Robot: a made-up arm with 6 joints. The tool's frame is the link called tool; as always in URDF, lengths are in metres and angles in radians. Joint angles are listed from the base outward. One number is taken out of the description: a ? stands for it. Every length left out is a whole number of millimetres.
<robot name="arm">
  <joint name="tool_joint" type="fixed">
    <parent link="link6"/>
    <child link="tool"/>
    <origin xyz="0.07 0.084 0" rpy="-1.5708 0 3.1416"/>
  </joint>
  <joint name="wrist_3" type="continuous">
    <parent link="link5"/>
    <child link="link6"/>
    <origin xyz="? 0.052 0" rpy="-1.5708 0 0"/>
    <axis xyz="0 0 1"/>
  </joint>
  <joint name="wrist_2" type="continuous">
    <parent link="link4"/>
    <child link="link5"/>
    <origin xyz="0.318 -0.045 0" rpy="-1.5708 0 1.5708"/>
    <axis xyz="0 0 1"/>
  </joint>
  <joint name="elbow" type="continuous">
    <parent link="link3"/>
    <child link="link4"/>
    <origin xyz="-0.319 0.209 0" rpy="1.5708 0 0"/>
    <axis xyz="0 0 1"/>
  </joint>
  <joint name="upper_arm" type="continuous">
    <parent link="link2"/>
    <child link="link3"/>
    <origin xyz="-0.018 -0.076 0" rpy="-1.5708 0 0"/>
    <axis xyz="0 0 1"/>
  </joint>
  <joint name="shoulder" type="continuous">
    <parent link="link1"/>
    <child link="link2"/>
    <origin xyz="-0.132 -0.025 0" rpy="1.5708 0 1.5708"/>
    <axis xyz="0 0 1"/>
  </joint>
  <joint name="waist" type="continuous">
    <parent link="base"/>
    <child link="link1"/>
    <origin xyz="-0.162 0 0.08" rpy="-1.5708 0 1.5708"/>
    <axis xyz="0 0 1"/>
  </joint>
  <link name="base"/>
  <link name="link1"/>
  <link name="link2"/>
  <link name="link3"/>
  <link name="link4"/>
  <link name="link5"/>
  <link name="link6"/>
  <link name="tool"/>
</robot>
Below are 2 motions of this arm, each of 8 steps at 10 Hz.
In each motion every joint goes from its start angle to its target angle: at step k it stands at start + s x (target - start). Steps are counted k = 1, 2, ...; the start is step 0. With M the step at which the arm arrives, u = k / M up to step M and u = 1 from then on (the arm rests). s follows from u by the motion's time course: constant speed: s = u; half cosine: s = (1 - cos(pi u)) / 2; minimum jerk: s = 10 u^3 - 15 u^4 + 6 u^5.
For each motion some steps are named. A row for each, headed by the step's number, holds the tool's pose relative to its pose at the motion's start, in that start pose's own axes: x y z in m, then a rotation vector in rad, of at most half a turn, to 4 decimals.
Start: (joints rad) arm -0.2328 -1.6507 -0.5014 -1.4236 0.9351 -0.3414
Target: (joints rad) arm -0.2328 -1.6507 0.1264 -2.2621 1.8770 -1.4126
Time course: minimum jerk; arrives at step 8
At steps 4, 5, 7, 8:
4: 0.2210 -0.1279 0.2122 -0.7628 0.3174 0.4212
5: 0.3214 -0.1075 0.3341 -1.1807 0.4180 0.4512
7: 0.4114 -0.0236 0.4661 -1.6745 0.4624 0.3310
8: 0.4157 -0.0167 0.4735 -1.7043 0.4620 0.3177

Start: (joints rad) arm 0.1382 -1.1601 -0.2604 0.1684 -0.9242 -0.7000
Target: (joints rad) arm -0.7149 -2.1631 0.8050 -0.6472 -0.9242 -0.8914
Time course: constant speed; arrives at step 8
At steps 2, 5, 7, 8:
2: 0.0084 0.0080 0.0097 0.3209 -0.3941 0.0353
5: -0.0544 -0.0288 0.0405 0.7066 -1.0400 -0.0904
7: -0.1448 -0.0643 0.0306 0.8365 -1.4813 -0.3125
8: -0.1991 -0.0725 0.0129 0.8471 -1.6912 -0.4684

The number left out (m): 0.03
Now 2 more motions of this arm.
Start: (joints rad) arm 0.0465 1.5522 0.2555 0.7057 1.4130 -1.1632
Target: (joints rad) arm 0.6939 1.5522 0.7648 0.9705 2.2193 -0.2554
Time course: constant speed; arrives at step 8
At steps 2, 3, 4, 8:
2: 0.0418 0.0829 0.0014 0.0583 -0.2274 0.1015
3: 0.0647 0.1246 0.0117 0.0983 -0.3531 0.1538
4: 0.0884 0.1658 0.0288 0.1456 -0.4871 0.2050
8: 0.1759 0.3129 0.1679 0.4005 -1.1056 0.3724

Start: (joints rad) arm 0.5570 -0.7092 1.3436 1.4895 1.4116 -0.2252
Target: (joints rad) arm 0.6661 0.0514 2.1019 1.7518 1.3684 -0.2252
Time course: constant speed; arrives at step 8
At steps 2, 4, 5, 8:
2: -0.0282 0.0945 0.0689 0.0872 0.2105 -0.1982
4: -0.0197 0.1818 0.1329 0.1434 0.4047 -0.4161
5: -0.0034 0.2209 0.1587 0.1589 0.4945 -0.5312
8: 0.0760 0.3109 0.1959 0.1499 0.7302 -0.8930

